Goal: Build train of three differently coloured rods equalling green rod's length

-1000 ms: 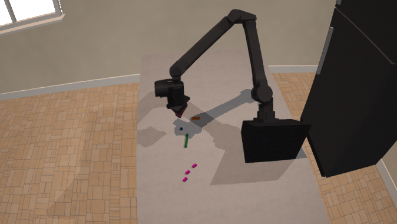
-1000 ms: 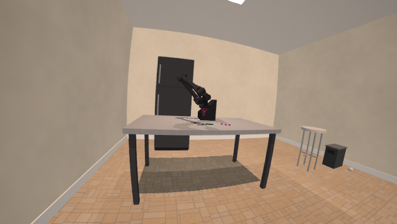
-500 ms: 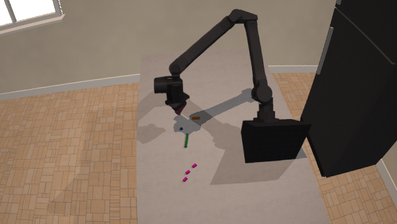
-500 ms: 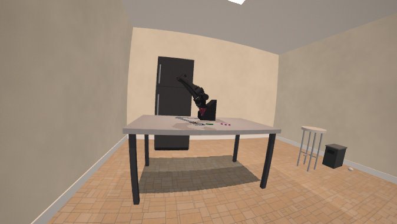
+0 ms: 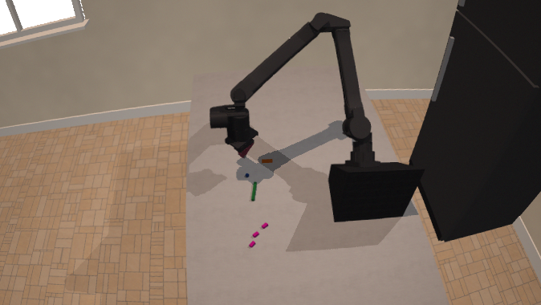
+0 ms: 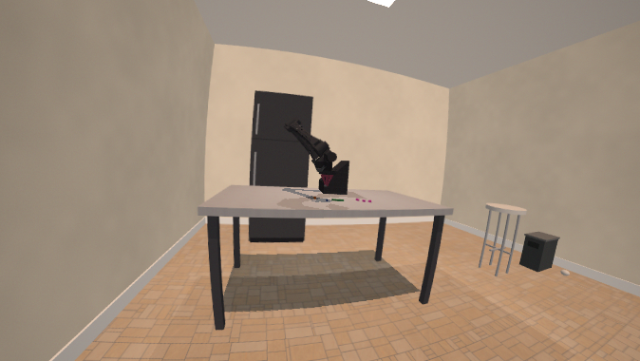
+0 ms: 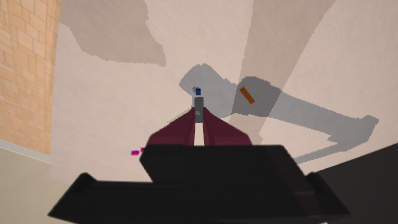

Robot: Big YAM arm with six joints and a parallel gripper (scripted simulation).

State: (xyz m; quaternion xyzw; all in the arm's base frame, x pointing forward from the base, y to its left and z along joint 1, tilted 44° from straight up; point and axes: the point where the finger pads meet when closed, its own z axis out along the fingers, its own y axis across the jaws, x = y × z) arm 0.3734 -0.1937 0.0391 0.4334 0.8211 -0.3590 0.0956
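Right now my hand is 10 mm past the blue rod, 10 mm to the right of it and 100 mm above it. Also, from my hand: green rod: 20 mm behind, 90 mm to the left, 100 mm below; then orange rod: 90 mm behind, 40 mm to the right, 100 mm below; then grey rod: right at my hand.
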